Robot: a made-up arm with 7 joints.
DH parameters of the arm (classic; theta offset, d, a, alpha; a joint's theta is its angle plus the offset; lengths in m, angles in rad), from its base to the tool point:
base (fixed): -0.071 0 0 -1.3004
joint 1: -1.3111 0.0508 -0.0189 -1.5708
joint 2: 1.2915 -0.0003 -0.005 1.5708
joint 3: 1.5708 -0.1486 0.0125 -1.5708
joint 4: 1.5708 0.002 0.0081 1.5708
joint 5: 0 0.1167 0.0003 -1.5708
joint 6: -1.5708 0 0.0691 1.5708
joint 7: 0 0.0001 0 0
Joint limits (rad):
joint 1: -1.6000..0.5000
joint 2: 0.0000..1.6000
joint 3: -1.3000..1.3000
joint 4: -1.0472..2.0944
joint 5: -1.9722..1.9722
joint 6: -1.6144..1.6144
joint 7: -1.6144..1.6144
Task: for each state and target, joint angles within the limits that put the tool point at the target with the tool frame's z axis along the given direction. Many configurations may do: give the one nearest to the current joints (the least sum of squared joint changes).
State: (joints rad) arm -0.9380 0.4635 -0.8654 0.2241 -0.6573 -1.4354 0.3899
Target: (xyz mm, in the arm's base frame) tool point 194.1 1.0 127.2 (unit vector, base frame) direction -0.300 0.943 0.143
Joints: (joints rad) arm -1.5275 0.6778 -0.6208 -0.1947 -1.4546 -0.8309 0.3899
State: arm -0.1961 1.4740 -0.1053 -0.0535 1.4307 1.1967 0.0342
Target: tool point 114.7 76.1 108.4 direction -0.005 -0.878 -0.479
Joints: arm -0.5950 1.4314 0.3611 -0.9094 0.6964 0.5028 0.0342
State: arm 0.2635 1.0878 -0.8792 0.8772 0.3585 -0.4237 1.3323
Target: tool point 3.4 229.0 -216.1 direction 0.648 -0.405 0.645
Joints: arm 0.4767 0.9379 -0.3219 0.5515 -0.5790 -0.6116 1.3323
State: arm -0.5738 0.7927 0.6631 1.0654 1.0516 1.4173 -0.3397
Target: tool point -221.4 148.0 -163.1 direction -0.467 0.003 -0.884
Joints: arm 0.3107 0.3603 0.6660 1.8995 1.1185 1.2210 -0.3397
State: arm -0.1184 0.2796 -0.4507 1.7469 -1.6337 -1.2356 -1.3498
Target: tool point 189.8 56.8 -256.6 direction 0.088 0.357 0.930
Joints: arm -0.6609 0.0353 -0.7421 1.4287 -1.3649 -0.9735 -1.3498
